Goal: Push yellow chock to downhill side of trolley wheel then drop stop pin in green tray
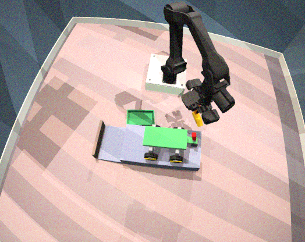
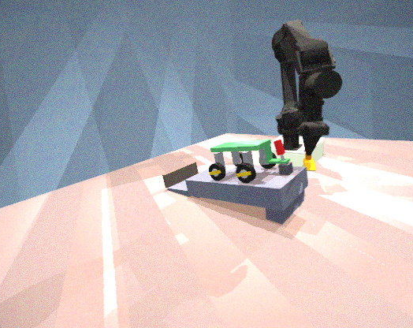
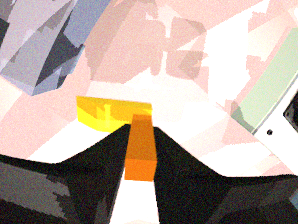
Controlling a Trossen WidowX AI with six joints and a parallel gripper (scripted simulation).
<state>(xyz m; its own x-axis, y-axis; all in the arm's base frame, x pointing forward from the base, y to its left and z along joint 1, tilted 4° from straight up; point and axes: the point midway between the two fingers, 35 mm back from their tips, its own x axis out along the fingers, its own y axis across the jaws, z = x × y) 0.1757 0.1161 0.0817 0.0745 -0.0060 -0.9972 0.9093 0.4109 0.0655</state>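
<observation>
My gripper tip is now 20 mm short of the green tray, 220 mm to the left of it and 100 mm above it. Also, from my gripper tip: trolley (160 mm ahead, 120 mm to the right, 20 mm above); red-headed stop pin (140 mm ahead, 20 mm to the right, 30 mm above); chock (20 mm ahead, 10 mm to the left, 10 mm below).
</observation>
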